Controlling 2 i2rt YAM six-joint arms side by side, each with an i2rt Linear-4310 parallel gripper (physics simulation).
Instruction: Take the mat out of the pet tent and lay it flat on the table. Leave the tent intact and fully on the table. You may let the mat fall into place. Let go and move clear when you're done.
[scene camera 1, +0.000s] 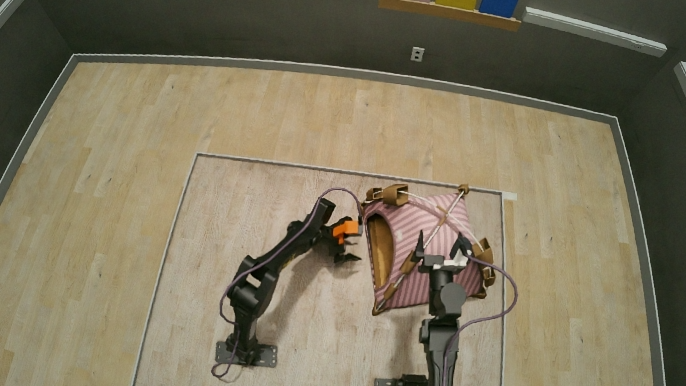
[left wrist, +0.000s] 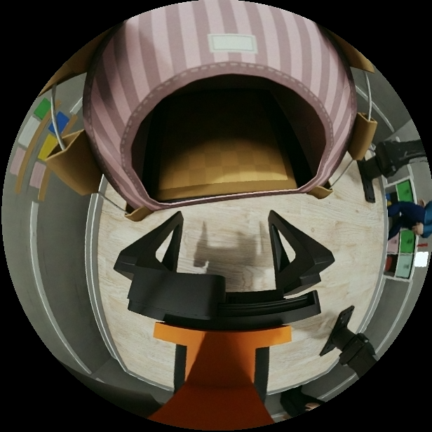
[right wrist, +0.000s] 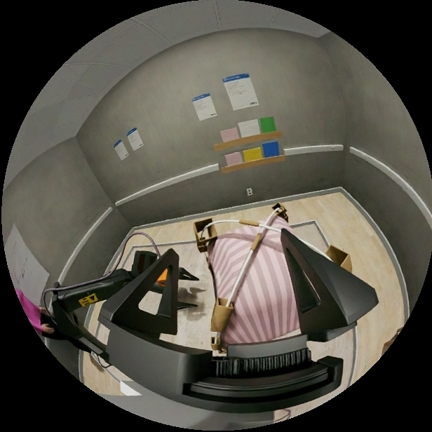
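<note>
The pink striped pet tent (scene camera 1: 455, 227) (left wrist: 175, 42) (right wrist: 265, 300) stands upright on the table (scene camera 1: 265, 190), its round opening facing left in the scene view. The tan checked mat (scene camera 1: 381, 250) (left wrist: 225, 172) lies inside on the tent floor, its front edge just behind the opening's low sill. The back of the mat is in shadow. My left gripper (scene camera 1: 358, 251) (left wrist: 224, 213) is open and empty, just outside the opening, with both fingertips pointing at the sill. My right gripper (scene camera 1: 441, 233) (right wrist: 223, 244) is open and empty, high over the tent.
White tent poles (scene camera 1: 455, 205) (right wrist: 246, 272) cross over the roof. Brown pockets (scene camera 1: 395, 194) (left wrist: 75, 162) (right wrist: 204, 235) stick out at the tent's sides. The tent's far corner stands near the table's back edge. The right arm (scene camera 1: 442, 340) reaches over the tent's near side.
</note>
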